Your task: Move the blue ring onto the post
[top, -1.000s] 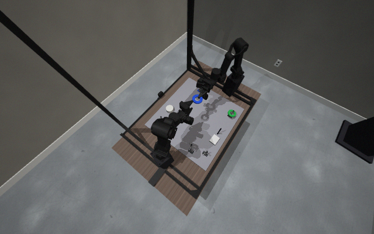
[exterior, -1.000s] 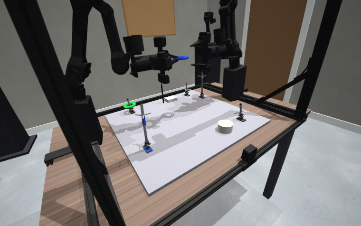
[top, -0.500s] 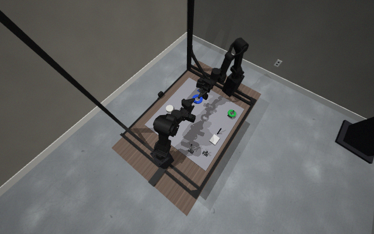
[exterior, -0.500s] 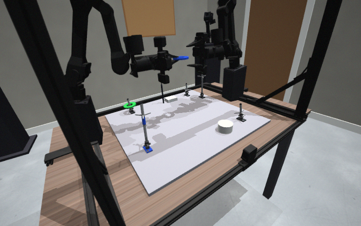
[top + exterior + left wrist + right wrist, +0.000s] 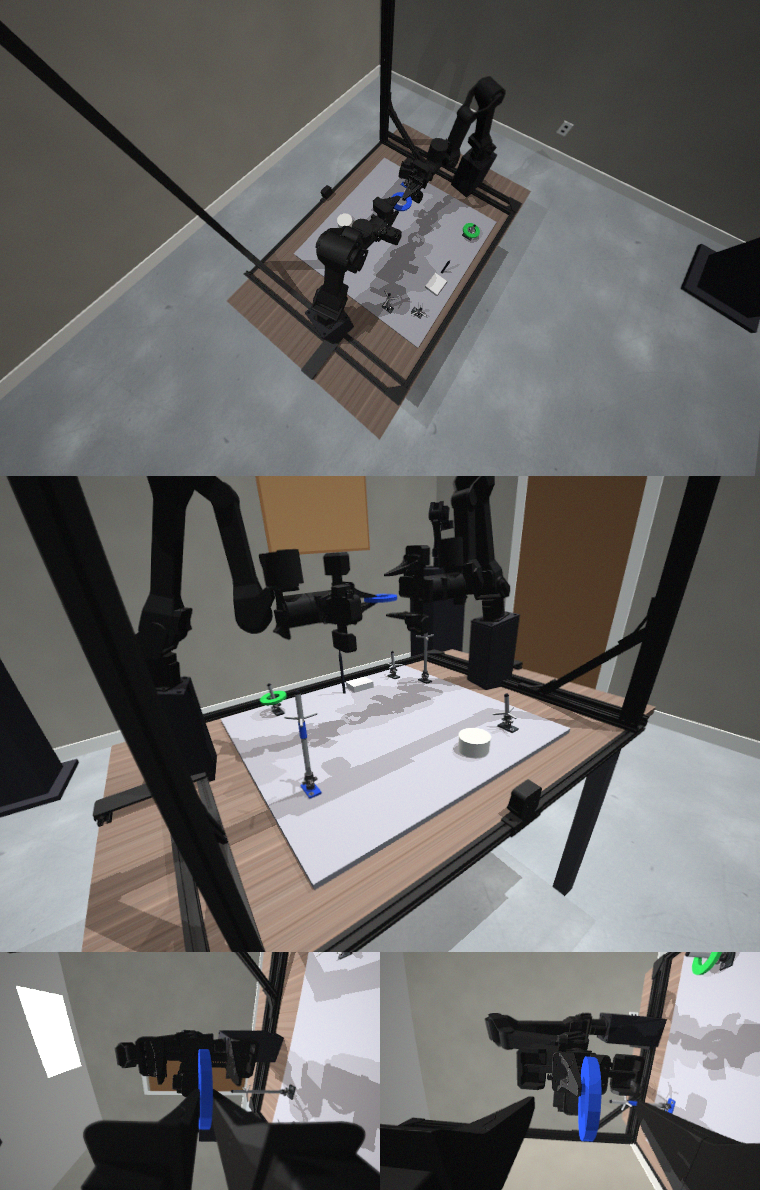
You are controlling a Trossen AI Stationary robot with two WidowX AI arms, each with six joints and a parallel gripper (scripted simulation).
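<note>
Right now the blue ring is 50 mm to the left of my right hand. Round my right hand: white block: 250 mm ahead, 290 mm below; short post: 190 mm behind, 170 mm to the right, 250 mm below; black pen: 230 mm ahead, 60 mm to the left, 200 mm below.
Right now the blue ring is 5 cm to the right of my left hand. The rest, counted from my left hand: white block 29 cm below, 25 cm ahead, 9 cm to the right; short post 26 cm to the right, 25 cm below, 19 cm behind; black pen 24 cm ahead, 20 cm below, 3 cm to the right.
</note>
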